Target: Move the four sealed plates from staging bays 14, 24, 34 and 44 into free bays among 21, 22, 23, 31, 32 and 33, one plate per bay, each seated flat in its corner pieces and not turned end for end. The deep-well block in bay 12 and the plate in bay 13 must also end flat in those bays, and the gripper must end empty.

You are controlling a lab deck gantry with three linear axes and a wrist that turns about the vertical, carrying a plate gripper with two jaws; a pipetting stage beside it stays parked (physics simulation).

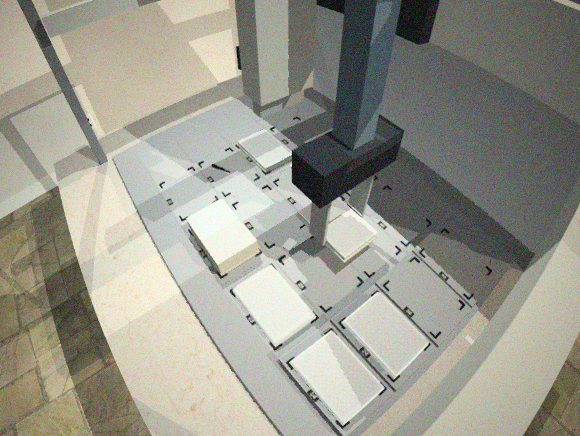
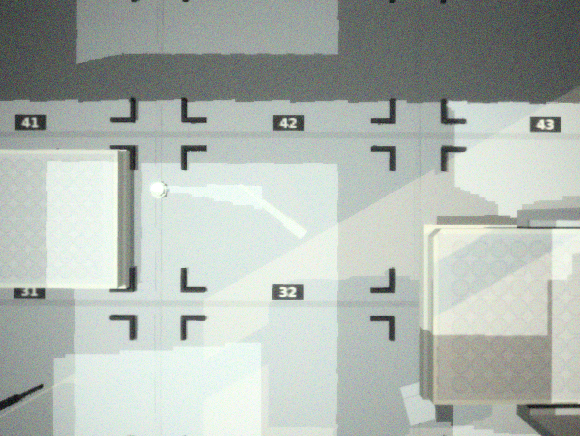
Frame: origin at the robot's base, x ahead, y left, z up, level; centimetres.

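Where they show: gripper, fingertip midpoint: point(image 1: 337, 224) point(image 2: 553, 312); robot's base, origin of the base link: point(image 1: 160, 185).
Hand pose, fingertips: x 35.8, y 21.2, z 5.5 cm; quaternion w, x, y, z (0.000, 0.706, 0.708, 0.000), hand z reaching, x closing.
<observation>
Each offset is from my fingertips to the top centre of the thing. "pt": to the spot under its first point.
My gripper point(image 1: 340, 227) point(image 2: 555, 316) is shut on a sealed plate {dx +0.0, dy +0.0, dz +0.9 cm} point(image 1: 352, 240) point(image 2: 490, 310) and holds it level above the area of bay 33; a shadow shows below it. Another sealed plate {dx -29.4, dy +4.5, dz -4.0 cm} point(image 1: 265, 147) point(image 2: 80, 220) lies flat in bay 31. Sealed plates sit in bay 14 {pt dx +20.0, dy -17.2, dz -2.6 cm} point(image 1: 337, 377) and bay 24 {pt dx +20.0, dy -6.9, dz -2.6 cm} point(image 1: 385, 335) at the front. The plate {dx +3.4, dy -16.9, dz -4.0 cm} point(image 1: 275, 305) in bay 13 lies flat. The tall cream deep-well block {dx -13.0, dy -16.9, dz -1.3 cm} point(image 1: 222, 232) sits upright in bay 12. Bay 32 {pt dx -17.0, dy +2.5, dz -5.5 cm} point(image 2: 225, 250) and bay 34 {pt dx +19.8, dy +4.6, dz -4.0 cm} point(image 1: 425, 295) hold no plate. Bay 33's corner pieces are partly hidden.
A small white card {dx -4.7, dy -7.1, dz -5.4 cm} point(image 1: 290, 244) point(image 2: 417, 402) lies left of the held plate. A thin black stick {dx -30.8, dy -7.2, dz -4.7 cm} point(image 1: 221, 168) point(image 2: 20, 397) lies in front of bay 31. A small round white thing {dx -21.1, dy +6.3, dz -5.1 cm} point(image 2: 159, 190) is between bays 31 and 32. A pale column point(image 1: 272, 50) stands behind the deck.
</observation>
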